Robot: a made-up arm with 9 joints. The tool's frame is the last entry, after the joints.
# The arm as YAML. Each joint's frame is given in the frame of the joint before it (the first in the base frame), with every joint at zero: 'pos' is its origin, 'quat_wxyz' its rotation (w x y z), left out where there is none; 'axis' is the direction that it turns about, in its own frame. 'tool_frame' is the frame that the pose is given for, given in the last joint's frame.
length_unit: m
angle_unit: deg
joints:
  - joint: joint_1
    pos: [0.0, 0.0, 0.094]
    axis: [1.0, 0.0, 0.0]
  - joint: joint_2
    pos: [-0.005, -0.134, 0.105]
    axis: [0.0, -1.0, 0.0]
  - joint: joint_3
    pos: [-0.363, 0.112, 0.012]
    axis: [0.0, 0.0, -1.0]
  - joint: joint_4
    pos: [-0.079, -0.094, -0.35]
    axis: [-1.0, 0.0, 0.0]
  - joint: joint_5
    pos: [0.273, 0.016, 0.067]
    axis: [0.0, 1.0, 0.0]
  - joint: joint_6
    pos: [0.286, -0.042, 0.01]
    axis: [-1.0, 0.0, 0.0]
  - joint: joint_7
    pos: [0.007, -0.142, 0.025]
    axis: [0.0, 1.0, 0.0]
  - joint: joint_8
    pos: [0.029, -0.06, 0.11]
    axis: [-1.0, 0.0, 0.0]
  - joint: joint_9
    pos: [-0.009, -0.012, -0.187]
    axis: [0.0, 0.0, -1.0]
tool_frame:
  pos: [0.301, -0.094, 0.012]
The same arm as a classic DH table. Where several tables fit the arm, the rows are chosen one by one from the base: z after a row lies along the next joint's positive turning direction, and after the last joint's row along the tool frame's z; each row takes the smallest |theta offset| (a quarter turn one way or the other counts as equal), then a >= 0, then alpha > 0; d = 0 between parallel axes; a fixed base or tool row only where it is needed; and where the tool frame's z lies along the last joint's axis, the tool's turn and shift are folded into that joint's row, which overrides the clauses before.
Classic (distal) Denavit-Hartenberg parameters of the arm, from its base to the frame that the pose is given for. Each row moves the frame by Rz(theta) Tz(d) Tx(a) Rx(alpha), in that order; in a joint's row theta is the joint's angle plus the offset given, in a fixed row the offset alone. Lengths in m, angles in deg.
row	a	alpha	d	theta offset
base (fixed)	0.0000	90.00	0.0940	90.00
joint_1	0.1050	-90.00	-0.0050	90.00
joint_2	0.3630	-90.00	0.0220	90.00
joint_3	0.0940	-90.00	0.3380	-90.00
joint_4	0.0670	-90.00	-0.1940	90.00
joint_5	0.0100	90.00	-0.0260	0.00
joint_6	0.0250	-90.00	-0.2930	0.00
joint_7	0.1100	90.00	-0.2020	0.00
joint_8	0.0120	90.00	-0.0200	-90.00
joint_9	0.3153	180.00	0.0000	-72.66
tool (fixed)	0.0000	0.00	-0.1750	17.34

